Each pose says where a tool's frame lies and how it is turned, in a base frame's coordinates. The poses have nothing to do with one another.
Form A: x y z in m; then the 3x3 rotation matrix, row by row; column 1 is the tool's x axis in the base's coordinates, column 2 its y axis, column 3 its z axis. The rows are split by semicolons.
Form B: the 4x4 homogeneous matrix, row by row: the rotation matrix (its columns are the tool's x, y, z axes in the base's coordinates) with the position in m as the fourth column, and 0 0 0 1 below. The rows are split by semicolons. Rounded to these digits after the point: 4 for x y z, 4 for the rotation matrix.
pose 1, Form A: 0.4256, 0.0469, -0.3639; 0.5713, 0.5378, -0.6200; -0.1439, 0.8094, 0.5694; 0.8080, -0.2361, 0.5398
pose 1, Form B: 0.5713, 0.5378, -0.6200, 0.4256; -0.1439, 0.8094, 0.5694, 0.0469; 0.8080, -0.2361, 0.5398, -0.3639; 0, 0, 0, 1
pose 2, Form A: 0.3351, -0.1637, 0.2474; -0.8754, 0.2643, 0.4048; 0.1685, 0.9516, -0.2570; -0.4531, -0.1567, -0.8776
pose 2, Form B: -0.8754, 0.2643, 0.4048, 0.3351; 0.1685, 0.9516, -0.2570, -0.1637; -0.4531, -0.1567, -0.8776, 0.2474; 0, 0, 0, 1
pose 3, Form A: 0.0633, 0.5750, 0.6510; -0.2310, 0.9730, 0.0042; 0.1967, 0.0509, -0.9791; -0.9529, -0.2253, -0.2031
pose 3, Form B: -0.2310, 0.9730, 0.0042, 0.0633; 0.1967, 0.0509, -0.9791, 0.5750; -0.9529, -0.2253, -0.2031, 0.6510; 0, 0, 0, 1
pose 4, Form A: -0.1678, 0.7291, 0.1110; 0.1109, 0.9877, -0.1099; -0.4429, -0.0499, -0.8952; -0.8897, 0.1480, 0.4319
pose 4, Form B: 0.1109, 0.9877, -0.1099, -0.1678; -0.4429, -0.0499, -0.8952, 0.7291; -0.8897, 0.1480, 0.4319, 0.1110; 0, 0, 0, 1
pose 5, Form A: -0.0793, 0.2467, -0.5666; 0.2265, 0.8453, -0.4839; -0.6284, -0.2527, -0.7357; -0.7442, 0.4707, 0.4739
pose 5, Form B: 0.2265, 0.8453, -0.4839, -0.0793; -0.6284, -0.2527, -0.7357, 0.2467; -0.7442, 0.4707, 0.4739, -0.5666; 0, 0, 0, 1
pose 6, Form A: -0.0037, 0.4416, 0.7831; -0.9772, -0.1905, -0.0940; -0.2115, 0.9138, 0.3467; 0.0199, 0.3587, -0.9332
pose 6, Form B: -0.9772, -0.1905, -0.0940, -0.0037; -0.2115, 0.9138, 0.3467, 0.4416; 0.0199, 0.3587, -0.9332, 0.7831; 0, 0, 0, 1
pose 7, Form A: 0.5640, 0.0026, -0.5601; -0.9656, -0.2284, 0.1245; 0.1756, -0.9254, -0.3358; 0.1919, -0.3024, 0.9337
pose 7, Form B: -0.9656, -0.2284, 0.1245, 0.5640; 0.1756, -0.9254, -0.3358, 0.0026; 0.1919, -0.3024, 0.9337, -0.5601; 0, 0, 0, 1
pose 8, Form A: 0.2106, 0.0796, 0.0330; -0.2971, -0.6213, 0.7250; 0.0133, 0.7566, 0.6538; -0.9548, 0.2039, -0.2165
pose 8, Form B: -0.2971, -0.6213, 0.7250, 0.2106; 0.0133, 0.7566, 0.6538, 0.0796; -0.9548, 0.2039, -0.2165, 0.0330; 0, 0, 0, 1
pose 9, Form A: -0.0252, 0.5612, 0.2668; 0.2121, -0.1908, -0.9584; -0.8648, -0.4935, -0.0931; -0.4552, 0.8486, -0.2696
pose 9, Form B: 0.2121, -0.1908, -0.9584, -0.0252; -0.8648, -0.4935, -0.0931, 0.5612; -0.4552, 0.8486, -0.2696, 0.2668; 0, 0, 0, 1
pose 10, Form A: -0.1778, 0.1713, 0.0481; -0.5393, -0.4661, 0.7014; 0.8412, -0.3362, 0.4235; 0.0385, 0.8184, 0.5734
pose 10, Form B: -0.5393, -0.4661, 0.7014, -0.1778; 0.8412, -0.3362, 0.4235, 0.1713; 0.0385, 0.8184, 0.5734, 0.0481; 0, 0, 0, 1
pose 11, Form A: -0.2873, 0.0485, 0.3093; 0.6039, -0.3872, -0.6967; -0.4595, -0.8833, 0.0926; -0.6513, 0.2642, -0.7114
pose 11, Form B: 0.6039, -0.3872, -0.6967, -0.2873; -0.4595, -0.8833, 0.0926, 0.0485; -0.6513, 0.2642, -0.7114, 0.3093; 0, 0, 0, 1
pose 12, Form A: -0.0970, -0.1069, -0.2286; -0.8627, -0.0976, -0.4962; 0.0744, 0.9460, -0.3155; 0.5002, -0.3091, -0.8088
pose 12, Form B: -0.8627, -0.0976, -0.4962, -0.0970; 0.0744, 0.9460, -0.3155, -0.1069; 0.5002, -0.3091, -0.8088, -0.2286; 0, 0, 0, 1
